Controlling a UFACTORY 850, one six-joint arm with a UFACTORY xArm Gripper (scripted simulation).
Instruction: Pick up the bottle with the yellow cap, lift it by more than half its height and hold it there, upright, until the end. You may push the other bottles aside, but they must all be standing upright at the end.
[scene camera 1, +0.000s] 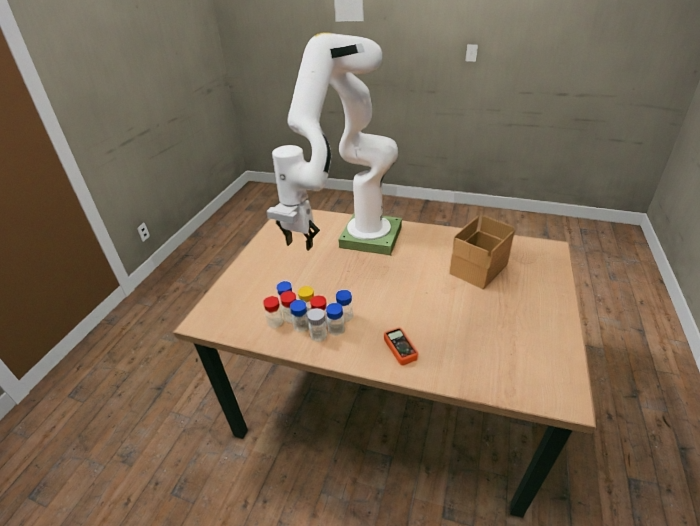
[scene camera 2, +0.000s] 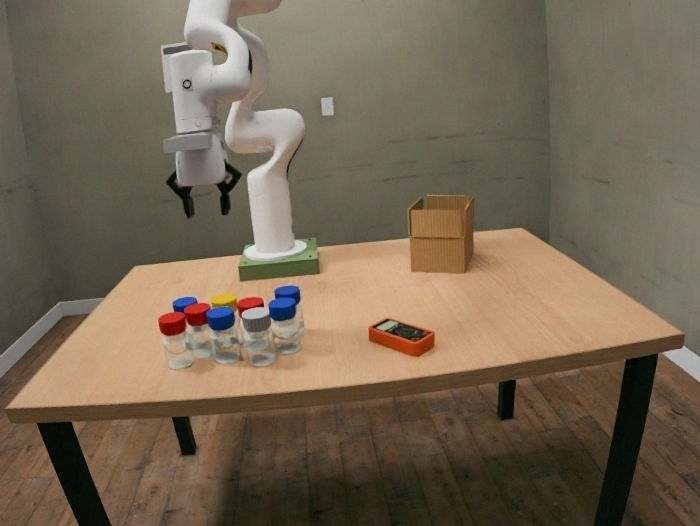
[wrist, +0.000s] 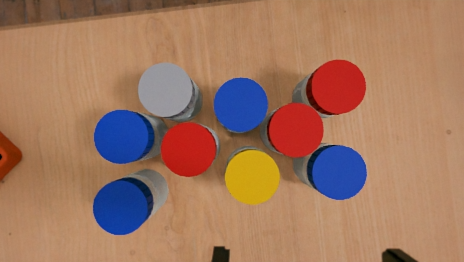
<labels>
cardboard box: scene camera 1; scene camera 2; not seen in the wrist view (out of frame)
same spot on cardboard box: (scene camera 2: 436, 246) = (scene camera 1: 468, 266)
</labels>
